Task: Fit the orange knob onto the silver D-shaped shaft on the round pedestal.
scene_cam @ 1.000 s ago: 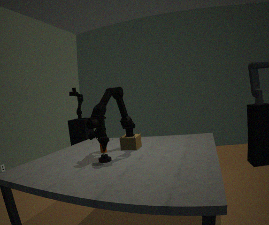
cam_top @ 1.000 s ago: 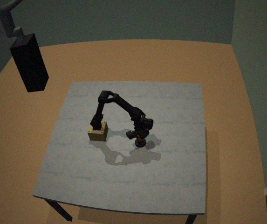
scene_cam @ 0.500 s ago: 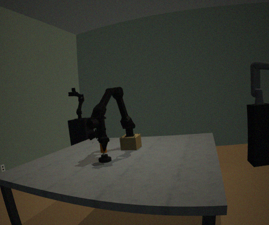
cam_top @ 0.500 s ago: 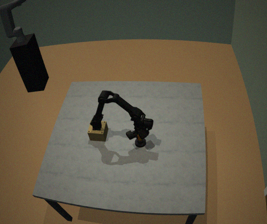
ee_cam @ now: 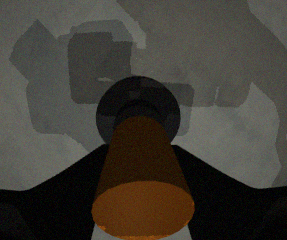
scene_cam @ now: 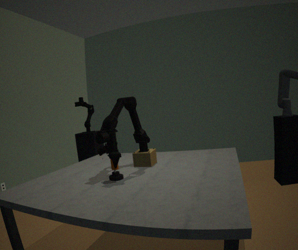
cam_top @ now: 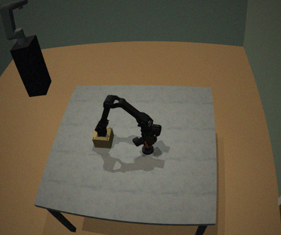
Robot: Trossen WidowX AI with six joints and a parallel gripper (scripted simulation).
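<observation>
Right now the orange knob is 30 mm above my gripper tip. Round my gripper tip: round pedestal (40 mm below).
</observation>
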